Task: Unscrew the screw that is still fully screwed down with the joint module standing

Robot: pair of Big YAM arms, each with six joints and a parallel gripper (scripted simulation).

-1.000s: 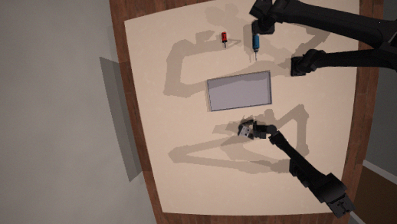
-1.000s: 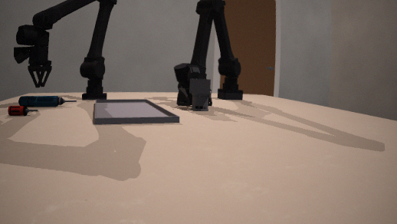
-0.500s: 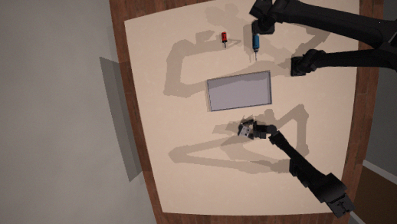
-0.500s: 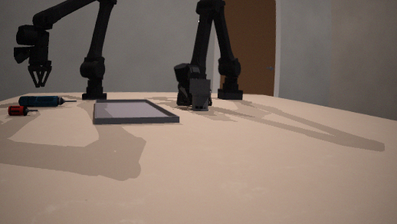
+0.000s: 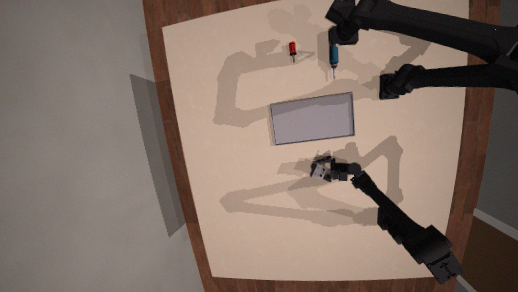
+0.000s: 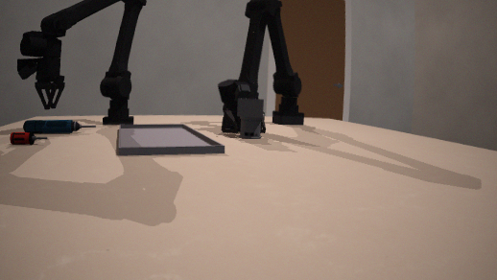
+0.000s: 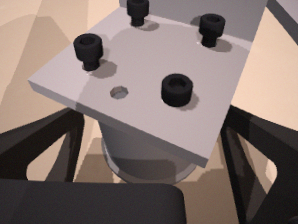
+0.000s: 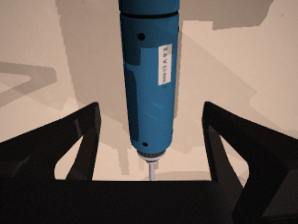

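The grey joint module lies 10 mm above my left hand. From my left hand the other things lie so: grey bracket: 50 mm above; screwdriver bit: 120 mm behind, 470 mm to the right; shallow grey tray: 10 mm ahead, 260 mm to the right, 20 mm below.
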